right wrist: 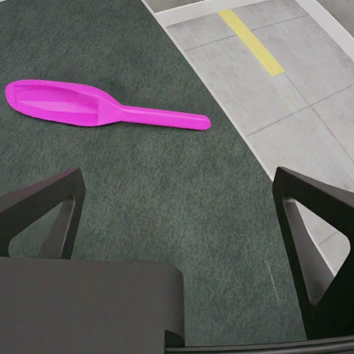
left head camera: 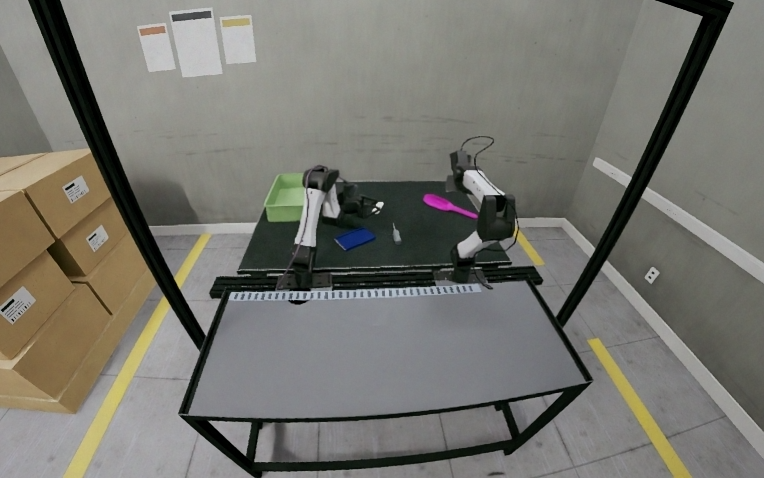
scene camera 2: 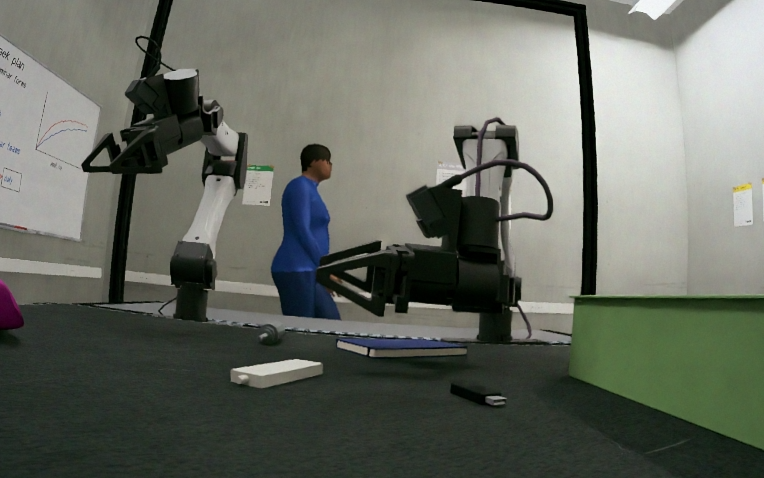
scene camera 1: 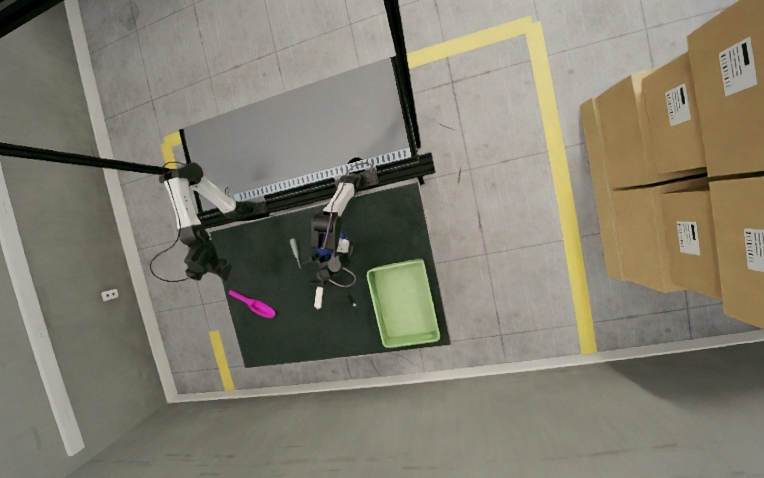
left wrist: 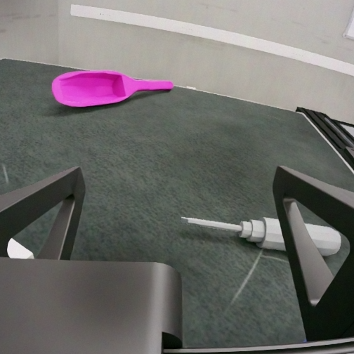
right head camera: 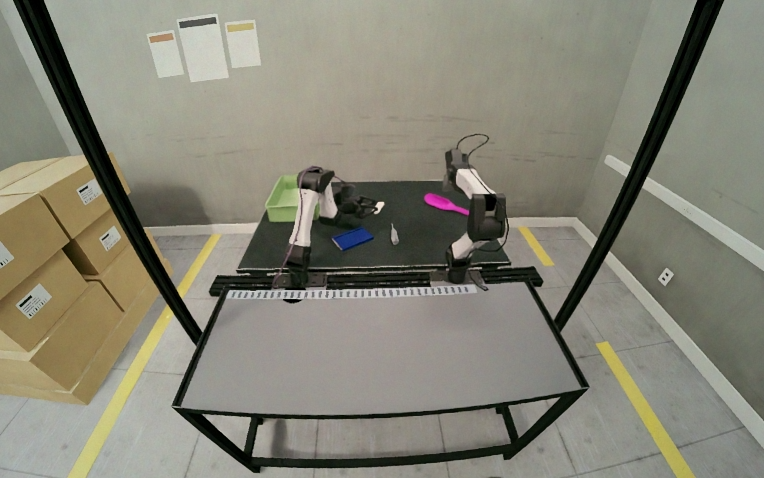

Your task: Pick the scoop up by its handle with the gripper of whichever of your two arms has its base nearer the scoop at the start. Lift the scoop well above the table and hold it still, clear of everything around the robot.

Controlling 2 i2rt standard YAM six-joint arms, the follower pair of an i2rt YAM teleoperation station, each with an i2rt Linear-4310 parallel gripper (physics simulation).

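Note:
The magenta scoop lies on the dark mat with its handle toward the mat's side edge, at the right in the head camera views. Part of it shows at the left edge of scene camera 2. My right gripper is open and empty, high above the mat; in the right wrist view the scoop lies beyond its fingertips, with the handle between and ahead of them. My left gripper is open and empty, low over the mat, well away from the scoop.
A screwdriver, a blue notebook, a white stick-shaped item and a black USB stick lie on the mat. A green bin stands near its far corner. A person stands behind the station.

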